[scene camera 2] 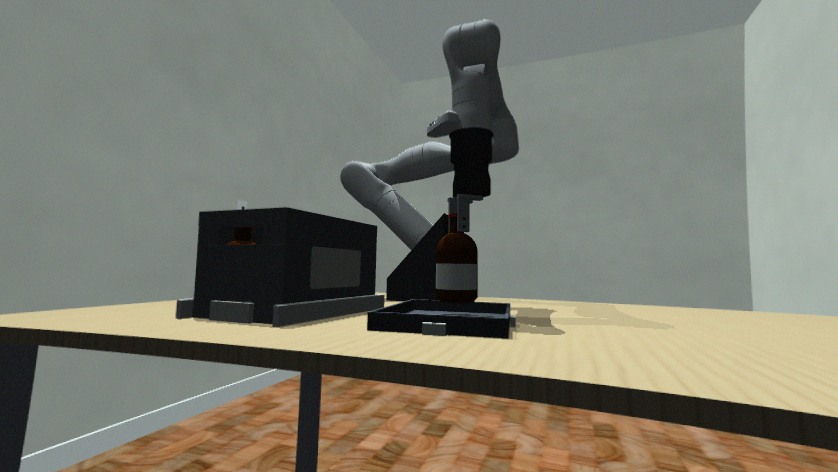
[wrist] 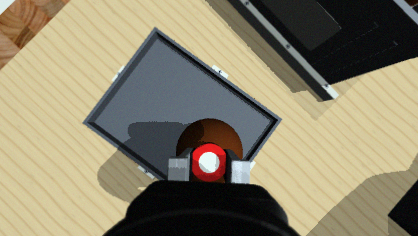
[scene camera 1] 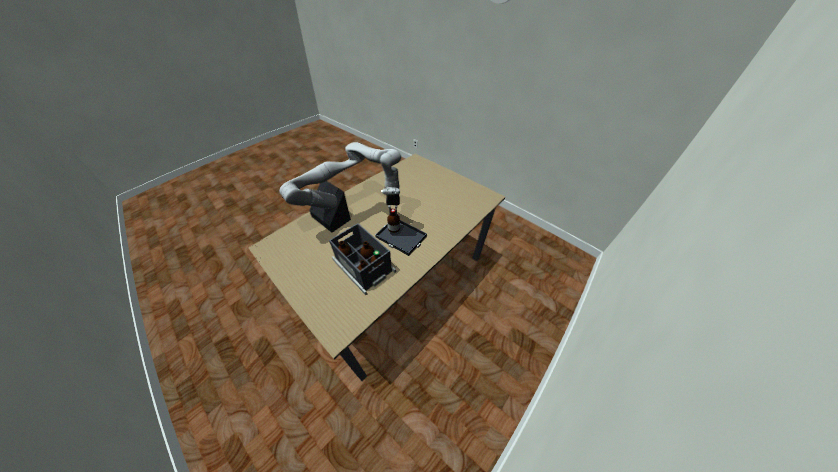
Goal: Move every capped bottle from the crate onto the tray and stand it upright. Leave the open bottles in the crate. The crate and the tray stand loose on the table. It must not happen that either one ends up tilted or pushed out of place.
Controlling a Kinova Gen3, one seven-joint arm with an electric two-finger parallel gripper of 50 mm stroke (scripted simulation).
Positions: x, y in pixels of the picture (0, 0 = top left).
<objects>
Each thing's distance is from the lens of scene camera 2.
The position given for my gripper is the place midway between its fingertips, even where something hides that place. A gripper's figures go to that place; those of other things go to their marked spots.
my gripper point(scene camera 2: 458, 232): 72 cm
black tray point(scene camera 2: 399, 320): 56 cm
dark crate point(scene camera 2: 304, 256): 67 cm
The marked spots on the dark crate and the black tray are 20 cm apart.
</objects>
